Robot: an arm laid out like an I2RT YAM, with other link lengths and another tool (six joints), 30 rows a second.
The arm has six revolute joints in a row. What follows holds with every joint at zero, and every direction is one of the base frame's.
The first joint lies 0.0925 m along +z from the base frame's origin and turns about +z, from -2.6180 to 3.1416 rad.
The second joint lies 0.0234 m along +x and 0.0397 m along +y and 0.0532 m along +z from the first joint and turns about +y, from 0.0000 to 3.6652 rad.
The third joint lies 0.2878 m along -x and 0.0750 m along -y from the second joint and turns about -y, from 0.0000 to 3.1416 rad.
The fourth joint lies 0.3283 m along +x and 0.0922 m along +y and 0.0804 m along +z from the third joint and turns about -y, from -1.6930 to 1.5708 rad.
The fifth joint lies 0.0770 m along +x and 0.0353 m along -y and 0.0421 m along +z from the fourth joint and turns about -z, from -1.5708 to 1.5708 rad.
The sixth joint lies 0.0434 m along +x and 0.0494 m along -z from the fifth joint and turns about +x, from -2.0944 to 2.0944 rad.
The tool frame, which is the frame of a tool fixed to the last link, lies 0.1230 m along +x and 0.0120 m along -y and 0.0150 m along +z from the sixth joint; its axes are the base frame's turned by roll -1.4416, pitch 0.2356 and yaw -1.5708 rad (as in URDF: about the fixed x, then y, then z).
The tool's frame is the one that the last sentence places.
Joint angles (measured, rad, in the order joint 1, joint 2, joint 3, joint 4, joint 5, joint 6), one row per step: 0.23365 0.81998 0.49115 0.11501 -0.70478 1.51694; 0.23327 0.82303 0.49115 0.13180 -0.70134 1.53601; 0.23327 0.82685 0.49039 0.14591 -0.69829 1.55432; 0.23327 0.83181 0.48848 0.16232 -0.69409 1.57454; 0.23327 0.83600 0.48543 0.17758 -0.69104 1.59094; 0.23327 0.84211 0.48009 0.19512 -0.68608 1.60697; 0.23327 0.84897 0.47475 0.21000 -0.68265 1.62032; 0.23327 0.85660 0.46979 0.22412 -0.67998 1.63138; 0.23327 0.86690 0.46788 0.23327 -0.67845 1.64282; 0.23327 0.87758 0.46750 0.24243 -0.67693 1.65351; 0.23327 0.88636 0.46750 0.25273 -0.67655 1.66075; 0.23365 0.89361 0.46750 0.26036 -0.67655 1.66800; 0.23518 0.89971 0.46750 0.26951 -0.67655 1.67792; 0.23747 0.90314 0.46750 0.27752 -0.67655 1.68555; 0.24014 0.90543 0.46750 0.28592 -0.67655 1.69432; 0.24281 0.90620 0.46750 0.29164 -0.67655 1.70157; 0.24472 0.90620 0.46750 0.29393 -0.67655 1.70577; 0.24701 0.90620 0.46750 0.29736 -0.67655 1.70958
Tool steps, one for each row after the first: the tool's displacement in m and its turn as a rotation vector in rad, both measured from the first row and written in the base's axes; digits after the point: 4 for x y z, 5 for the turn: 0.0016 -0.0001 0.0021 0.01349 0.00176 -0.00674; 0.0030 0.0000 0.0029 0.02575 0.00700 -0.01247; 0.0046 0.0000 0.0032 0.03902 0.01368 -0.01950; 0.0058 0.0000 0.0030 0.05000 0.01881 -0.02475; 0.0074 -0.0002 0.0013 0.06009 0.02537 -0.03180; 0.0087 -0.0002 -0.0011 0.06808 0.03318 -0.03703; 0.0100 -0.0002 -0.0038 0.07458 0.04031 -0.04119; 0.0115 0.0001 -0.0067 0.08033 0.05226 -0.04448; 0.0131 0.0004 -0.0090 0.08593 0.06248 -0.04763; 0.0146 0.0007 -0.0101 0.09053 0.06673 -0.04897; 0.0156 0.0012 -0.0112 0.09488 0.07215 -0.04962; 0.0163 0.0021 -0.0116 0.10144 0.07718 -0.04935; 0.0165 0.0031 -0.0113 0.10701 0.07895 -0.04788; 0.0165 0.0043 -0.0104 0.11362 0.08020 -0.04606; 0.0162 0.0053 -0.0096 0.11905 0.08137 -0.04407; 0.0159 0.0061 -0.0092 0.12203 0.08263 -0.04258; 0.0156 0.0069 -0.0085 0.12506 0.08252 -0.04057
